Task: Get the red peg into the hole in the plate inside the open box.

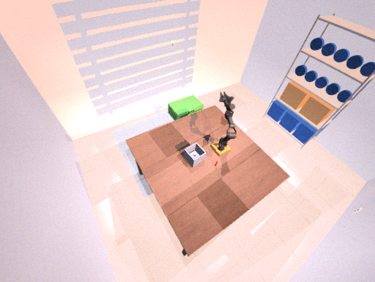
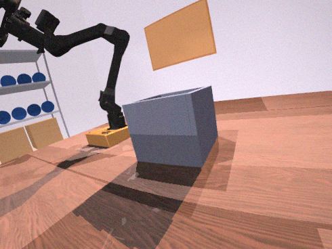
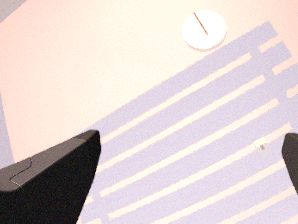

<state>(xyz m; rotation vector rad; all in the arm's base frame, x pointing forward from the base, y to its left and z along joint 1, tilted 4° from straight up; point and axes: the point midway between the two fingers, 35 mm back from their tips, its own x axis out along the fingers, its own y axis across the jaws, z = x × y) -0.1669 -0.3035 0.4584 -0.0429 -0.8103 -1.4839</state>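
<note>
My gripper tip is 340 mm short of the red peg, 410 mm to the right of it and 500 mm above it. From my gripper tip the other things lie so: plate 470 mm ahead, 210 mm to the left, 490 mm below.
</note>
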